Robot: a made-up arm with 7 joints. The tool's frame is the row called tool. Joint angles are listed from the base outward. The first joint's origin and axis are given. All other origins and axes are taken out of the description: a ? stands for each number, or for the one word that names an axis. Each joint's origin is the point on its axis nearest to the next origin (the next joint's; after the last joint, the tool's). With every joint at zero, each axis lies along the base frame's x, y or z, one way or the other. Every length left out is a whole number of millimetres.
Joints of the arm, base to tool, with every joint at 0 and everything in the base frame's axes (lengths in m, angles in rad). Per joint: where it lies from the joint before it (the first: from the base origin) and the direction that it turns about. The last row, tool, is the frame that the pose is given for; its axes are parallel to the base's.
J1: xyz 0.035 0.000 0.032 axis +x
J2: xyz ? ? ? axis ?
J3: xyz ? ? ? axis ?
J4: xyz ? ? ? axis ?
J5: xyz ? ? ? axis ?
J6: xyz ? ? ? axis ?
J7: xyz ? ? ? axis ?
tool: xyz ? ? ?
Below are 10 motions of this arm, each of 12 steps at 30 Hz.
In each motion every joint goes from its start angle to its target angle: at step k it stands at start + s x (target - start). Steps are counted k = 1, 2, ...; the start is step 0. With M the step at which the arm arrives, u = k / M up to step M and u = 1 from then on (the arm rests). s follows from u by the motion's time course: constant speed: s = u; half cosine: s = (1 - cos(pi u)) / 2; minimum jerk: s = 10 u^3 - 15 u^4 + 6 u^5.
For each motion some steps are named. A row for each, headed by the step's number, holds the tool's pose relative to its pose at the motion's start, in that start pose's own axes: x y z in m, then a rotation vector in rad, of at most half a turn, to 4 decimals.
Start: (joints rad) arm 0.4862 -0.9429 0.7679 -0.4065 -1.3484 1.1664 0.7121
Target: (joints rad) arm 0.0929 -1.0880 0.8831 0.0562 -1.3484 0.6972 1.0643
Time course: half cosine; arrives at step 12
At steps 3, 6, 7, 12:
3: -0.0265 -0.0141 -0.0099 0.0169 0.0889 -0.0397
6: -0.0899 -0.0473 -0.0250 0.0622 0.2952 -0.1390
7: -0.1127 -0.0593 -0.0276 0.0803 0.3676 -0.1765
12: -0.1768 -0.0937 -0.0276 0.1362 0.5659 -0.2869

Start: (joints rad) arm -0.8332 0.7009 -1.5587 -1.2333 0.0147 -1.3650 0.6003
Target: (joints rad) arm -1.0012 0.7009 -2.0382 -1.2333 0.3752 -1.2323 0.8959
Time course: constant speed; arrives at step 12
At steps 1, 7, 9, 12:
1: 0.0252 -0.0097 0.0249 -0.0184 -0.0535 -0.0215
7: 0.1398 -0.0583 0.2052 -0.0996 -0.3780 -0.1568
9: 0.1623 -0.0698 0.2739 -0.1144 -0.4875 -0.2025
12: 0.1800 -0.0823 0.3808 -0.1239 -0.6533 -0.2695

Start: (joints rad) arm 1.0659 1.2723 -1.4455 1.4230 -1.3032 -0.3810 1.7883
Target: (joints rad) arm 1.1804 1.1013 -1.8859 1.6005 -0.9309 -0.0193 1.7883
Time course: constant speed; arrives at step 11
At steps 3, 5, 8, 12:
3: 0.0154 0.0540 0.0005 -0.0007 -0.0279 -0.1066
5: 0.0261 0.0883 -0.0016 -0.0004 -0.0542 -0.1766
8: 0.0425 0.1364 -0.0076 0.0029 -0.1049 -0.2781
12: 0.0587 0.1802 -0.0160 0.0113 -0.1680 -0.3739

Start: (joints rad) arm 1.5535 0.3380 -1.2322 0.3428 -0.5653 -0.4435 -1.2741
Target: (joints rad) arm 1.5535 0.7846 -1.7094 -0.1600 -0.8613 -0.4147 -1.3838
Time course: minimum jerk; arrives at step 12
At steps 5, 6, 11, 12:
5: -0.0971 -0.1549 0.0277 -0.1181 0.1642 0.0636
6: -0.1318 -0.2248 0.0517 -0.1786 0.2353 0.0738
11: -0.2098 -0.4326 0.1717 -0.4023 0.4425 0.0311
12: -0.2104 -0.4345 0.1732 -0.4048 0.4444 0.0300

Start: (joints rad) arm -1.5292 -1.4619 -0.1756 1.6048 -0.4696 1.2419 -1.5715
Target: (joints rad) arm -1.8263 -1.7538 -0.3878 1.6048 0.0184 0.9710 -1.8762
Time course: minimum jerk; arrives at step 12
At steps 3, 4, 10, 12:
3: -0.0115 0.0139 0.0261 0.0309 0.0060 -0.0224
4: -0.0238 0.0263 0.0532 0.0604 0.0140 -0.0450
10: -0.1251 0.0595 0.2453 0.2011 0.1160 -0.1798
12: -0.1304 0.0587 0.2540 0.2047 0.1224 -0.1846

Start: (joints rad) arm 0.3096 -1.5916 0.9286 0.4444 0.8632 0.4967 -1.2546
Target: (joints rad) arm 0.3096 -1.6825 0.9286 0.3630 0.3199 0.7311 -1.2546
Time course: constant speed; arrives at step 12
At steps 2, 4, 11, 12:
2: -0.0130 0.0167 0.0123 0.0529 -0.0291 0.0795
4: -0.0271 0.0319 0.0254 0.1060 -0.0594 0.1576
11: -0.0820 0.0718 0.0765 0.2946 -0.1766 0.4177
12: -0.0903 0.0758 0.0844 0.3220 -0.1949 0.4527

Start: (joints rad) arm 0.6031 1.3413 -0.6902 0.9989 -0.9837 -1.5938 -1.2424
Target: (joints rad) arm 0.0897 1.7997 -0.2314 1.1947 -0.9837 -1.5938 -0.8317
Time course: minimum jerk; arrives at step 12
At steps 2, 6, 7, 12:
2: 0.0063 0.0064 0.0023 0.0171 0.0067 0.0275
6: 0.0734 0.1156 0.0425 0.2445 0.0841 0.3966
7: 0.0882 0.1597 0.0622 0.3203 0.1028 0.5213
12: 0.1069 0.2666 0.1239 0.4914 0.1255 0.8049

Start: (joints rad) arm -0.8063 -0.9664 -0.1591 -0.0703 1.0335 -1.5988 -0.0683
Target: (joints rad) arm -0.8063 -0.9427 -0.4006 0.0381 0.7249 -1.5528 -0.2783
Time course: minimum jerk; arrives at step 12
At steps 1, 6, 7, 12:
1: -0.0003 -0.0002 -0.0001 -0.0002 0.0004 0.0014
6: -0.0277 -0.0271 -0.0079 -0.0223 0.0437 0.1376
7: -0.0362 -0.0375 -0.0093 -0.0304 0.0574 0.1811
12: -0.0547 -0.0645 -0.0101 -0.0509 0.0891 0.2810

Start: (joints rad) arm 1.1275 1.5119 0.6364 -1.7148 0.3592 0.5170 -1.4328
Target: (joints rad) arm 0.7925 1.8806 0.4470 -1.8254 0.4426 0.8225 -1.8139
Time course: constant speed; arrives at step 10
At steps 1, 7, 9, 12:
1: -0.0139 -0.0155 -0.0144 -0.0469 -0.0331 0.0680
7: -0.0660 -0.1143 -0.0706 -0.2685 -0.2292 0.4944
9: -0.0732 -0.1453 -0.0791 -0.3205 -0.2914 0.6409
12: -0.0752 -0.1598 -0.0817 -0.3426 -0.3214 0.7144

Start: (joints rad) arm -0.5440 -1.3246 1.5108 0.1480 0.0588 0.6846 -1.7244
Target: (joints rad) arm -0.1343 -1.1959 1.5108 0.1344 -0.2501 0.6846 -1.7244
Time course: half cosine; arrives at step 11
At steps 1, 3, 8, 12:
1: -0.0022 0.0092 0.0055 0.0118 0.0007 -0.0039
3: -0.0165 0.0760 0.0497 0.0994 0.0057 -0.0350
8: -0.0278 0.3127 0.2828 0.4566 0.0197 -0.2122
12: -0.0174 0.3591 0.3516 0.5443 0.0212 -0.2701

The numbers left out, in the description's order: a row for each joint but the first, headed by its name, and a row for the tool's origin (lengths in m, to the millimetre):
J2: xyz 0.000 -0.108 -0.324, axis -y
J3: xyz 0.321 0.000 0.005, axis +x
J4: xyz 0.000 0.256 -0.108, axis -y
J5: xyz 0.112 0.000 -0.050, axis -z
J6: xyz 0.122 0.178 0.000, axis -x
J7: xyz 0.000 0.120 0.034, axis +y
tool: xyz -0.106 0.000 -0.255

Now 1 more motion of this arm.
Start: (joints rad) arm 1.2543 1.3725 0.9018 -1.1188 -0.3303 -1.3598 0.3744
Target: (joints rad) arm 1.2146 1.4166 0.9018 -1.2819 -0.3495 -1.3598 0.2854
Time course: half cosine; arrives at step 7
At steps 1, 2, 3, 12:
1: 0.0007 -0.0005 -0.0015 0.0030 -0.0008 -0.0075
2: 0.0027 -0.0020 -0.0056 0.0112 -0.0030 -0.0288
3: 0.0056 -0.0042 -0.0115 0.0227 -0.0065 -0.0597
12: 0.0143 -0.0124 -0.0295 0.0547 -0.0187 -0.1556

